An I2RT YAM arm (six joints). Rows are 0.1 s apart.
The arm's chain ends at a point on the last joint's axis. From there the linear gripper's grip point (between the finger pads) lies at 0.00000 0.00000 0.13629 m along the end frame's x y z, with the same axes.
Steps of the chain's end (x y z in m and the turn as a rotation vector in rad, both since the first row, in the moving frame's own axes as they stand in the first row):
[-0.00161, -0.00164, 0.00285, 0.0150, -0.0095, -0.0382]
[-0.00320, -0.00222, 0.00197, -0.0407, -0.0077, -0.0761]
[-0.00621, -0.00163, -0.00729, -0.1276, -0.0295, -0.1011]
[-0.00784, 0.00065, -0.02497, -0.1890, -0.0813, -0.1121]
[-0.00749, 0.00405, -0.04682, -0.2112, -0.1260, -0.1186]
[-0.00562, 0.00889, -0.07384, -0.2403, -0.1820, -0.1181]
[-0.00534, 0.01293, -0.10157, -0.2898, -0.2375, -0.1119]
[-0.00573, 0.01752, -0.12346, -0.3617, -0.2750, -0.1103]
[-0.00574, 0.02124, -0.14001, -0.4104, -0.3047, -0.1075]
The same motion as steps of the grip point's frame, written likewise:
[-0.00294, -0.00366, 0.00283, 0.0150, -0.0095, -0.0382]
[-0.00404, 0.00336, 0.00185, -0.0407, -0.0077, -0.0761]
[-0.00934, 0.01588, -0.00846, -0.1276, -0.0295, -0.1011]
[-0.01738, 0.02679, -0.02784, -0.1890, -0.0813, -0.1121]
[-0.02275, 0.03349, -0.05092, -0.2112, -0.1260, -0.1186]
[-0.02808, 0.04252, -0.07998, -0.2403, -0.1820, -0.1181]
[-0.03471, 0.05322, -0.11102, -0.2898, -0.2375, -0.1119]
[-0.03919, 0.06707, -0.13727, -0.3617, -0.2750, -0.1103]
[-0.04247, 0.07685, -0.15741, -0.4104, -0.3047, -0.1075]

